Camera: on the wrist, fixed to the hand. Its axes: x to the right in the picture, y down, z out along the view.
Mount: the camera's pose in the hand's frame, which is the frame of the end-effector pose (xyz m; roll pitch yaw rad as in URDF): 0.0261 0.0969 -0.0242 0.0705 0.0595 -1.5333
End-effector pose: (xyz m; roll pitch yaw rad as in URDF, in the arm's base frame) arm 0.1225 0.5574 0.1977 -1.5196 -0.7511 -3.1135
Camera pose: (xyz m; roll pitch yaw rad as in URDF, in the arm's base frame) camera 0.0360 0.5742 0.1439 1.5163 -0.8503 0.1963
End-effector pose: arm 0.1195 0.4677 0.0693 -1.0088 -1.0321 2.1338
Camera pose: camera 0.0425 0.5313 0.0430 1.2982 -0.4655 -0.2987
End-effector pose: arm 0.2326 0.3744 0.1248 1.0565 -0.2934 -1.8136
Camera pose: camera 0.2984 0.3540 0.2017 0.7206 1.0132 -2.7919
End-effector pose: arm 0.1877 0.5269 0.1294 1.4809 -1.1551 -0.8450
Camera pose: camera 0.1619 0.6053 0.1914 1.6259 0.3781 -0.8776
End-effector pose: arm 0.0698 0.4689 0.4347 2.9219 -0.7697 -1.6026
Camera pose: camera -0.0191 0.4841 0.4850 2.4310 0.0885 -0.1706
